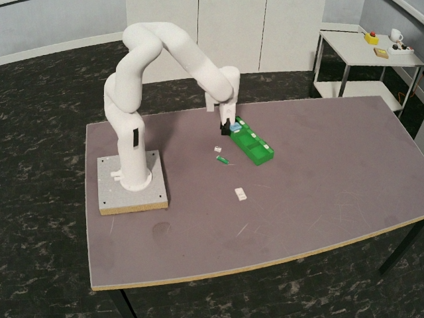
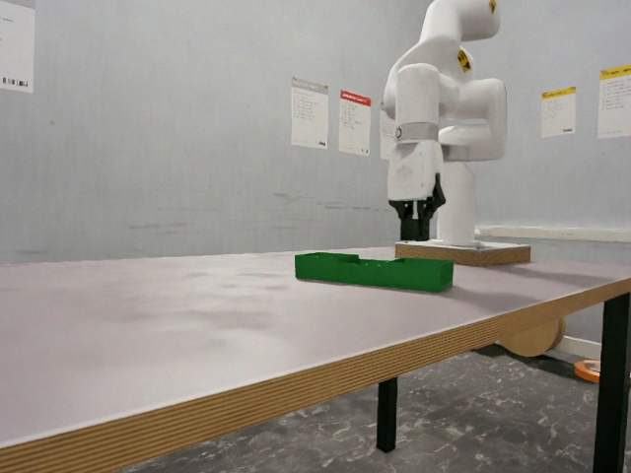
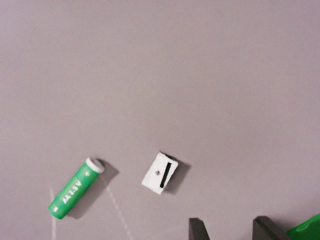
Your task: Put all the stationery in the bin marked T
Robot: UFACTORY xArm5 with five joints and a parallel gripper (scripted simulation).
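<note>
My gripper is now 6 cm short of the light blue block, 6 cm to the right of it and 6 cm above it. Round my hand: long green bin: 10 cm ahead, 2 cm to the right, 7 cm below; flat white piece: 1 cm behind, 27 cm to the right, 8 cm below; green marker: 3 cm behind, 9 cm to the right, 8 cm below.
</note>
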